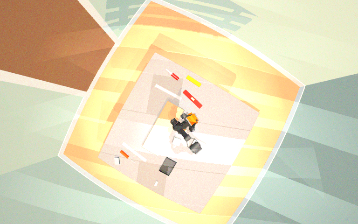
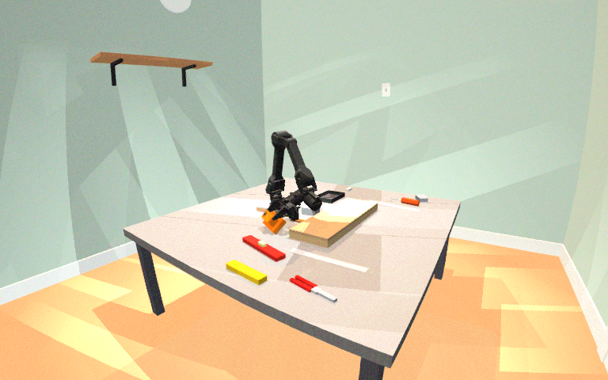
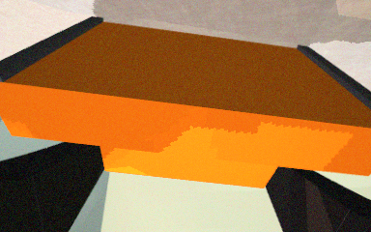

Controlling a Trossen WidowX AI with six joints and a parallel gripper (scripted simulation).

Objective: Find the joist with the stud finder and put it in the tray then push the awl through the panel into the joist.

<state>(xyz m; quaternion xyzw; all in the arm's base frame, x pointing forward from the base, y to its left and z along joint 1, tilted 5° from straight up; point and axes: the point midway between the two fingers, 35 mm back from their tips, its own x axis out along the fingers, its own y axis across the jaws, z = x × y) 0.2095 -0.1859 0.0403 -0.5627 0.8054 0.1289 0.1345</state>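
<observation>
My gripper tip is 10 mm past the stud finder, 10 mm to the right of it and 10 mm above it. Also, from my gripper tip: grey block (10 mm behind, 280 mm to the left, 50 mm below); awl (10 mm behind, 150 mm to the left, 60 mm below); red level (120 mm ahead, 140 mm to the right, 50 mm below).
</observation>
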